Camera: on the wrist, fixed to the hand. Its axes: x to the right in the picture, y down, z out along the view.
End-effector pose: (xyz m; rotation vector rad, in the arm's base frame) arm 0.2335 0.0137 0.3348 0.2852 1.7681 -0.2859
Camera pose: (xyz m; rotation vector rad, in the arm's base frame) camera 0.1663 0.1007 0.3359 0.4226 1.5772 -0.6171
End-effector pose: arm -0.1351 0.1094 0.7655 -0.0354 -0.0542 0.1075
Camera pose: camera -0.1201 0.1664 0.6727 0.2895 -0.1930 0.0565
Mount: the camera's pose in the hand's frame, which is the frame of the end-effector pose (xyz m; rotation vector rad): 0.0162 0.0586 -0.0916 0.3151 -0.1556 -0.0612
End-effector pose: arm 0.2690 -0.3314 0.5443 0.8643 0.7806 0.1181
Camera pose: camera 0.2324 -0.2278 0.5411 1.1320 0.6881 -0.1289
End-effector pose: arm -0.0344 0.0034 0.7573 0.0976 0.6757 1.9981
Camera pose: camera -0.1201 -0.0426 0.7060 0.4116 0.8762 1.7912
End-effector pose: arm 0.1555 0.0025 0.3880 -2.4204 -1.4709 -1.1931
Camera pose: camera 0.1521 -0.0563 0.4808 -2.3088 -1.6421 -0.7267
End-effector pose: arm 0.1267 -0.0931 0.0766 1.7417 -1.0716 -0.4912
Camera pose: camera 0.1767 -0.0645 0.1703 2.0430 -1.2617 -0.5243
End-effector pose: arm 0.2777 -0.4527 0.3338 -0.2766 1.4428 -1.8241
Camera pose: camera 0.2375 -0.4000 0.2461 -0.2976 1.0332 -1.9992
